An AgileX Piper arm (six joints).
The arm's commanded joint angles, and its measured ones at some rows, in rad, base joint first. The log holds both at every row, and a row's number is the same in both.
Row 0, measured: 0.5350, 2.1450, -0.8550, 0.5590, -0.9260, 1.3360
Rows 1 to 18, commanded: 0.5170, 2.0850, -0.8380, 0.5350, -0.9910, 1.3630; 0.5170, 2.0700, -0.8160, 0.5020, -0.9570, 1.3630; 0.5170, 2.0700, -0.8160, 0.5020, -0.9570, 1.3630; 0.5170, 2.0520, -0.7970, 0.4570, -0.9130, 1.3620; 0.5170, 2.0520, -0.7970, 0.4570, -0.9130, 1.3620; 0.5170, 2.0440, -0.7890, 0.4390, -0.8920, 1.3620; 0.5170, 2.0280, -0.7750, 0.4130, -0.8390, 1.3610; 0.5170, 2.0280, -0.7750, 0.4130, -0.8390, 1.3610; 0.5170, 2.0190, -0.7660, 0.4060, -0.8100, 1.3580; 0.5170, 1.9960, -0.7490, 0.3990, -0.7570, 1.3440; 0.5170, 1.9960, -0.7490, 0.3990, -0.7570, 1.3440; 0.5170, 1.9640, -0.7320, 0.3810, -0.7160, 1.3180; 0.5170, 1.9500, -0.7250, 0.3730, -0.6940, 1.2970; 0.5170, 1.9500, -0.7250, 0.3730, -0.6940, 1.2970; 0.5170, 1.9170, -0.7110, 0.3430, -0.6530, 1.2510; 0.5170, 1.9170, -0.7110, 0.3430, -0.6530, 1.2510; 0.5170, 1.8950, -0.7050, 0.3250, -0.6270, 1.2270; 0.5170, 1.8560, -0.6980, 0.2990, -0.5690, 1.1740
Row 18, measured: 0.5220, 1.9160, -0.7080, 0.3490, -0.6460, 1.2580
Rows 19 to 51, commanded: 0.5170, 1.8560, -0.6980, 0.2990, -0.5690, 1.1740; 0.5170, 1.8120, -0.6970, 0.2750, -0.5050, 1.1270; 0.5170, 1.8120, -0.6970, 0.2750, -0.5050, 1.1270; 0.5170, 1.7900, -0.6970, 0.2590, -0.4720, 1.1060; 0.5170, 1.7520, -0.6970, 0.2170, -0.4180, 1.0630; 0.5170, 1.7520, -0.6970, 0.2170, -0.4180, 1.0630; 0.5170, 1.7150, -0.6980, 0.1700, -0.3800, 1.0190; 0.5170, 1.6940, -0.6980, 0.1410, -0.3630, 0.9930; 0.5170, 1.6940, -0.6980, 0.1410, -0.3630, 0.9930; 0.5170, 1.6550, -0.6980, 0.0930, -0.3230, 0.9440; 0.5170, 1.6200, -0.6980, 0.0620, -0.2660, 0.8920; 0.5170, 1.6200, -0.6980, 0.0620, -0.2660, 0.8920; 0.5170, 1.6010, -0.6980, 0.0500, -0.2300, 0.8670; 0.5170, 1.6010, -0.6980, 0.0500, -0.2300, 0.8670; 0.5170, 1.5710, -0.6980, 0.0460, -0.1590, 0.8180; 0.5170, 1.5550, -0.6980, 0.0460, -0.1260, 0.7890; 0.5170, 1.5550, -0.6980, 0.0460, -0.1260, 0.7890; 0.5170, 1.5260, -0.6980, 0.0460, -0.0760, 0.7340; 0.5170, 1.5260, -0.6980, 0.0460, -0.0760, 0.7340; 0.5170, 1.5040, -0.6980, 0.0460, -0.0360, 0.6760; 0.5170, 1.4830, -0.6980, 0.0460, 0.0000, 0.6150; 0.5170, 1.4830, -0.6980, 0.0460, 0.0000, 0.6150; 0.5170, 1.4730, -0.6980, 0.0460, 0.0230, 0.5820; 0.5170, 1.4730, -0.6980, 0.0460, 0.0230, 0.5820; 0.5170, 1.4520, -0.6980, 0.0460, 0.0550, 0.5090; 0.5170, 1.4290, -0.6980, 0.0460, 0.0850, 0.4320; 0.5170, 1.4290, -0.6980, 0.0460, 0.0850, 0.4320; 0.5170, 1.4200, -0.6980, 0.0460, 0.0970, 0.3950; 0.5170, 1.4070, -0.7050, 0.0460, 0.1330, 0.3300; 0.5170, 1.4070, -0.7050, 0.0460, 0.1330, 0.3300; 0.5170, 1.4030, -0.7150, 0.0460, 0.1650, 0.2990; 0.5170, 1.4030, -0.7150, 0.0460, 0.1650, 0.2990; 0.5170, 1.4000, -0.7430, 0.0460, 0.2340, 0.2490
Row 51, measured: 0.5220, 1.4130, -0.7090, 0.0520, 0.1460, 0.3480
